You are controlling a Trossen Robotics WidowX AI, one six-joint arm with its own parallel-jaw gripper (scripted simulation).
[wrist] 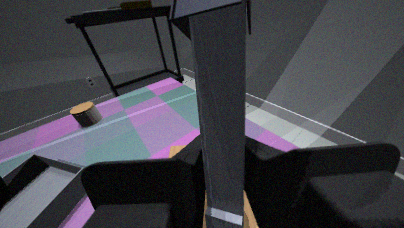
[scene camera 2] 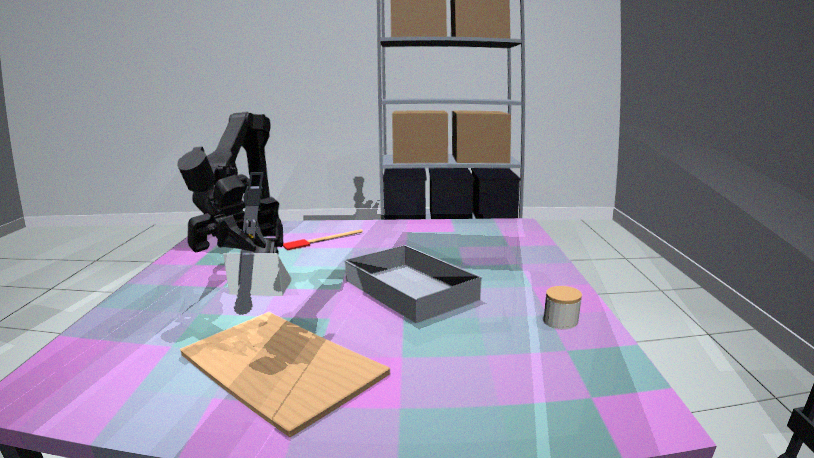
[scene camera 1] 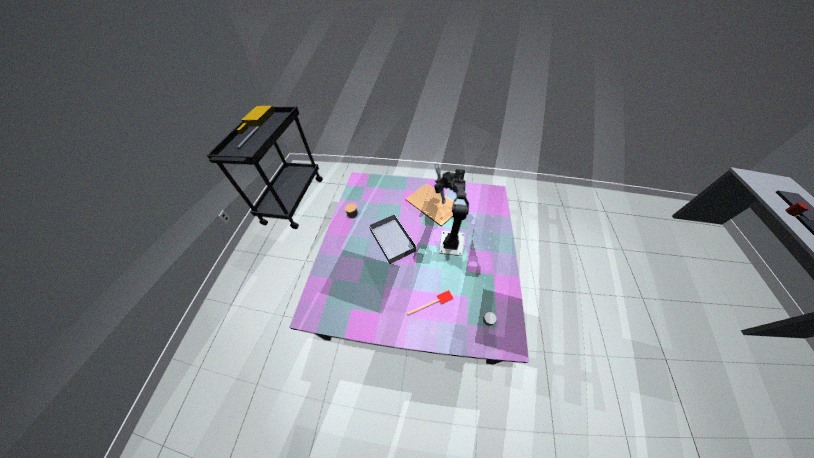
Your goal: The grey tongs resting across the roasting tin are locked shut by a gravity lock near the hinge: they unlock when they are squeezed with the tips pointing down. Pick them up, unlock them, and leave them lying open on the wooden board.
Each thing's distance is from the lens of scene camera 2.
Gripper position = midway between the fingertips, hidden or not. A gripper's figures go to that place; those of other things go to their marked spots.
gripper (scene camera 2: 260,247): 83 cm
wooden board (scene camera 2: 291,377): 87 cm
